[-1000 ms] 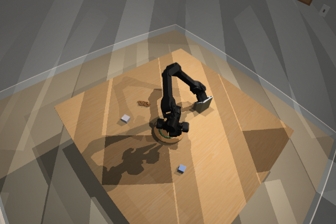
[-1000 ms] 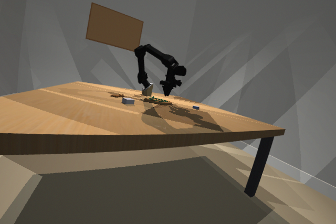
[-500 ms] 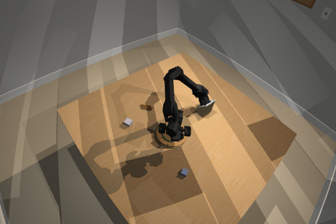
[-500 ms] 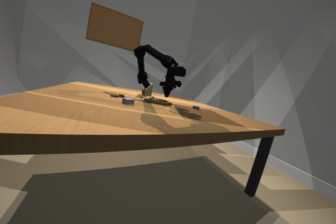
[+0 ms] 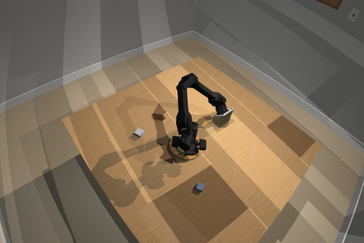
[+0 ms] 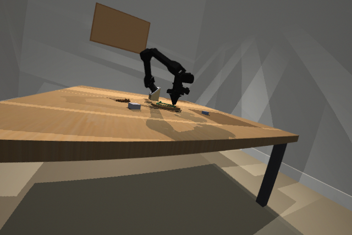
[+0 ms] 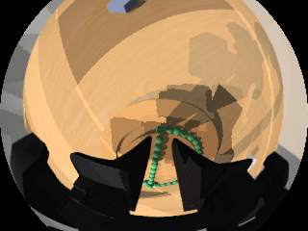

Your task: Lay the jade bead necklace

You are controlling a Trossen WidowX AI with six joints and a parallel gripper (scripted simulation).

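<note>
Now: the round wooden bead board 50 mm to the right of my gripper tip, 30 mm behind it and 10 mm below it. Also, from my gripper tip: blue block (210 mm to the left, 60 mm ahead, 10 mm below); then pale grey block (260 mm to the right, 180 mm ahead, 10 mm below).
</note>
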